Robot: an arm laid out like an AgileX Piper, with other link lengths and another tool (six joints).
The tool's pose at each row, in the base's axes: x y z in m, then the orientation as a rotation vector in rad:
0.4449 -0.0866 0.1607 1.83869 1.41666 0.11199
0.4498 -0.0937 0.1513 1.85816 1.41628 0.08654
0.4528 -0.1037 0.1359 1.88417 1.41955 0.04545
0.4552 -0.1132 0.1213 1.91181 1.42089 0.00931
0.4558 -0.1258 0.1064 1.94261 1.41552 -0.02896
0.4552 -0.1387 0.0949 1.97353 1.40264 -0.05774
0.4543 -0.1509 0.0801 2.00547 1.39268 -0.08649
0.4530 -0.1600 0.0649 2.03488 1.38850 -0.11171
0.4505 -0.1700 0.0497 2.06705 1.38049 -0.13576
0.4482 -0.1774 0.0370 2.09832 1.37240 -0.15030
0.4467 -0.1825 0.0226 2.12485 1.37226 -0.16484
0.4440 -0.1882 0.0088 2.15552 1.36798 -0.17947
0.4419 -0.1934 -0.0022 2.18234 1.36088 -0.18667
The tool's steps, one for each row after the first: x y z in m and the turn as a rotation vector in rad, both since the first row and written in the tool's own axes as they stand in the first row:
-0.0006 -0.0017 0.0126 0.02497 -0.00943 0.00129
-0.0021 -0.0084 0.0299 0.06288 -0.02357 -0.00126
-0.0037 -0.0151 0.0461 0.09940 -0.03489 -0.00040
-0.0085 -0.0233 0.0632 0.13706 -0.04968 0.00493
-0.0153 -0.0302 0.0775 0.16827 -0.06286 0.01730
-0.0203 -0.0395 0.0935 0.20145 -0.07355 0.02850
-0.0227 -0.0495 0.1080 0.23325 -0.07946 0.03642
-0.0264 -0.0604 0.1223 0.26542 -0.08556 0.04795
-0.0286 -0.0697 0.1337 0.29265 -0.08662 0.06190
-0.0280 -0.0796 0.1454 0.31894 -0.08469 0.06936
-0.0286 -0.0900 0.1565 0.34707 -0.08337 0.08077
-0.0296 -0.0982 0.1656 0.36809 -0.08101 0.09413

